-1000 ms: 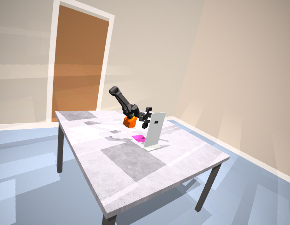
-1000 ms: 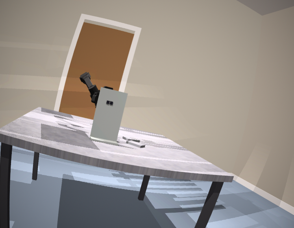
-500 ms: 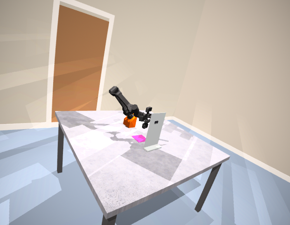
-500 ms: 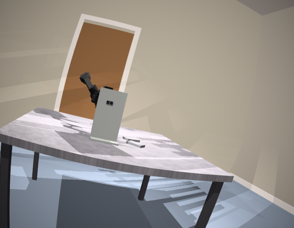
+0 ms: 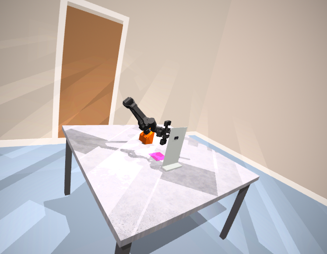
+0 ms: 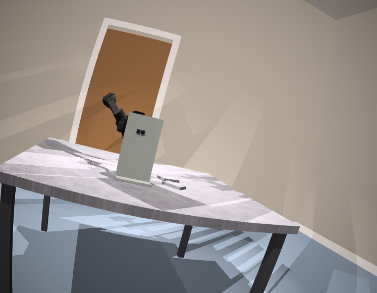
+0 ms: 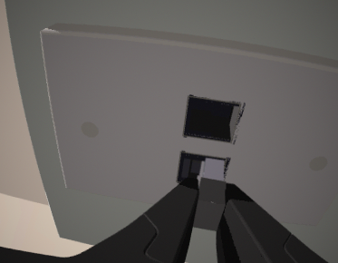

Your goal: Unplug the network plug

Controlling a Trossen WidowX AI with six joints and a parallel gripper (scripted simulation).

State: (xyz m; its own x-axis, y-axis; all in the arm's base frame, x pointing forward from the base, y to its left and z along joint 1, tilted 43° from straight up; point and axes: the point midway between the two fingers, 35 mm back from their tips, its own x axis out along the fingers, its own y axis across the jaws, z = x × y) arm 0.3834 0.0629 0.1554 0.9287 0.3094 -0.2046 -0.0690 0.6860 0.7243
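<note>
My gripper tip is 130 mm past the magenta marked square and 230 mm above it. From my gripper tip the other things lie so: grey network plug: 10 mm ahead; then grey panel: 30 mm ahead, 90 mm below.
</note>
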